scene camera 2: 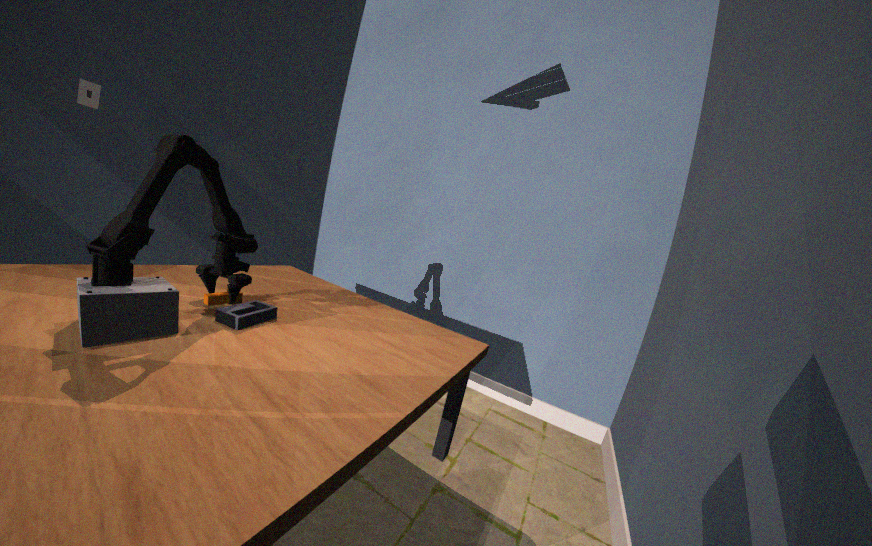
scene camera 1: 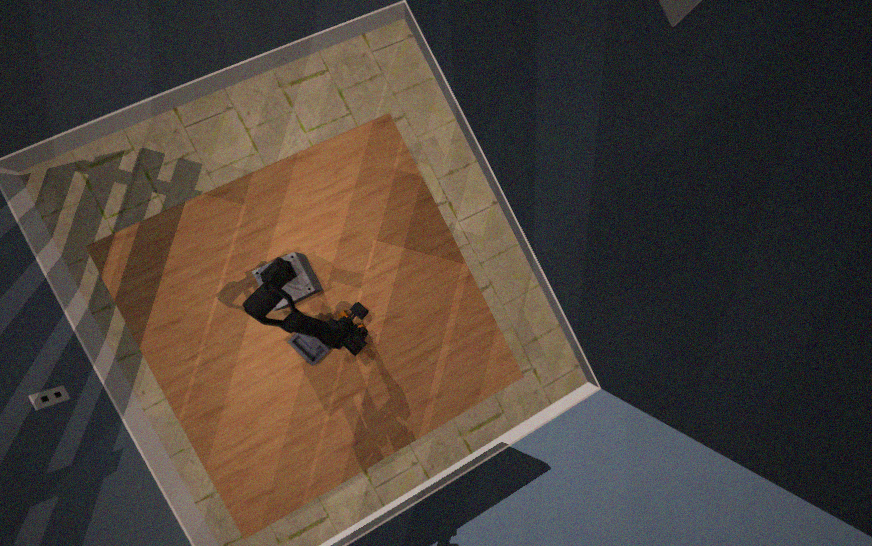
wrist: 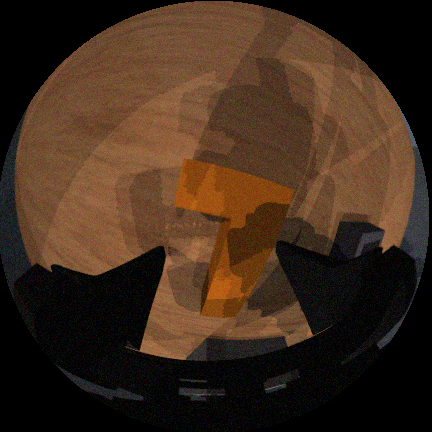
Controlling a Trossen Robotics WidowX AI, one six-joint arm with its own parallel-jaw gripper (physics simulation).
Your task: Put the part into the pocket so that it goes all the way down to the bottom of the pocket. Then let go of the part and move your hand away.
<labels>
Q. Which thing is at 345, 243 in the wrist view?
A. A grey pocket block.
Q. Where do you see an orange L-shaped block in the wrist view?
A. At 253, 209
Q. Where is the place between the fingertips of my gripper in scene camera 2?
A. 222, 299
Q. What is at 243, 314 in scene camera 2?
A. A grey pocket block.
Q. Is my gripper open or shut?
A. Open.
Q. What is my gripper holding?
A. Nothing.
</labels>
